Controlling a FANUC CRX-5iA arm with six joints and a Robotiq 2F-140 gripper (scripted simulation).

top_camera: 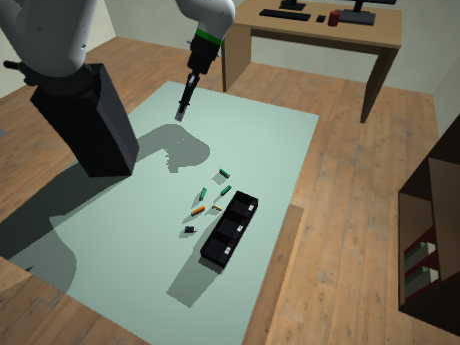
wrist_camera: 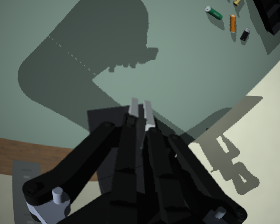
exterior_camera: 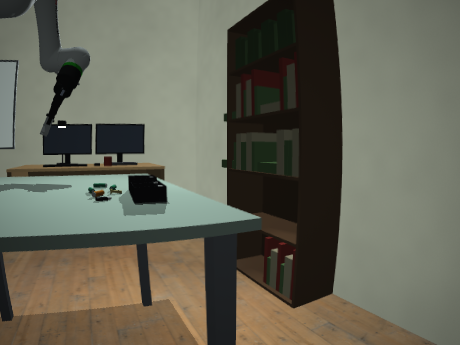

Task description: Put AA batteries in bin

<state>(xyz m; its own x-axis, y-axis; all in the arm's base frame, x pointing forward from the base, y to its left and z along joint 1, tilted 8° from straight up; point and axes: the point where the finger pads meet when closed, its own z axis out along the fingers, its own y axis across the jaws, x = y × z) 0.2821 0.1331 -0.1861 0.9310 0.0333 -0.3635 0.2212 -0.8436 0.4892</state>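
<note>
Right now the small yellow piece is 240 mm to the right of my hand, 210 mm below it and 200 mm ahead of it. The rest, counted from my hand: orange battery (270 mm to the right, 210 mm below, 150 mm ahead); then small dark piece (350 mm to the right, 210 mm below, 150 mm ahead).
</note>
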